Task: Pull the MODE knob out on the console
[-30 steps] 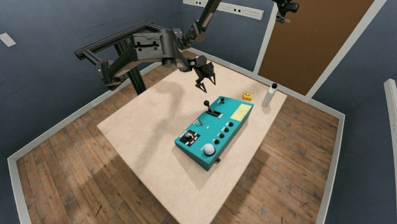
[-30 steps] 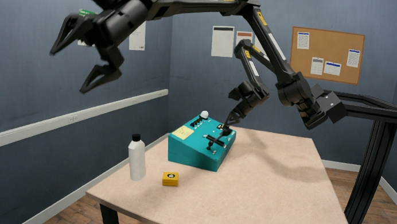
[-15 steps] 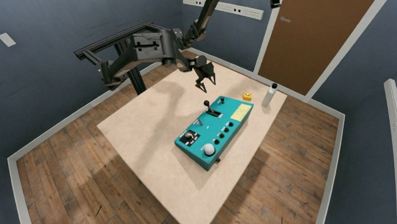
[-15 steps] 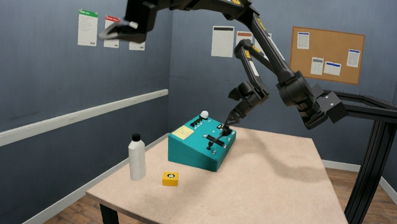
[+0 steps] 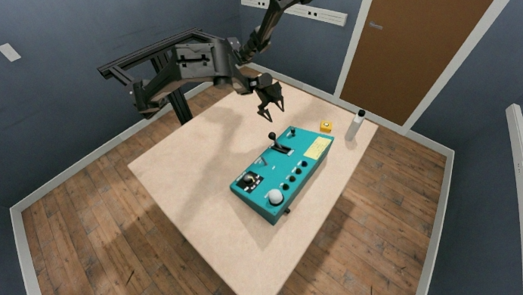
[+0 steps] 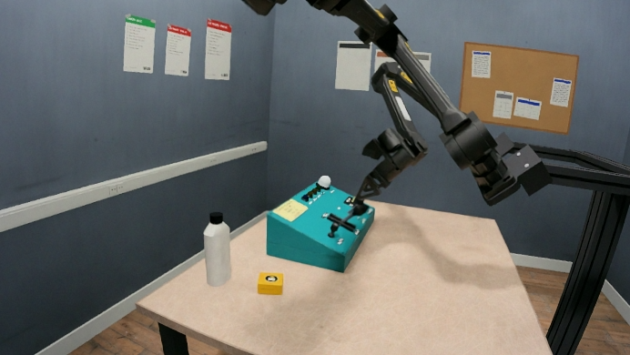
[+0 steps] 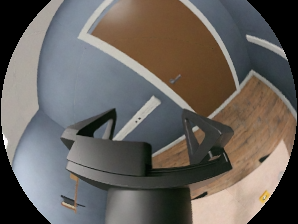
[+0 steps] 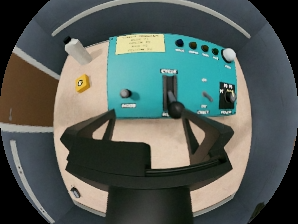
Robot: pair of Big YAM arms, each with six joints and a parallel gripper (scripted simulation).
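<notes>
The ball-topped lever lies 60 mm ahead of my right hand, 60 mm to the right of it and 120 mm below it. Also, from my right hand: toggle (80 mm ahead, 180 mm to the right, 130 mm below); black knob (70 mm ahead, 60 mm to the left, 130 mm below).
</notes>
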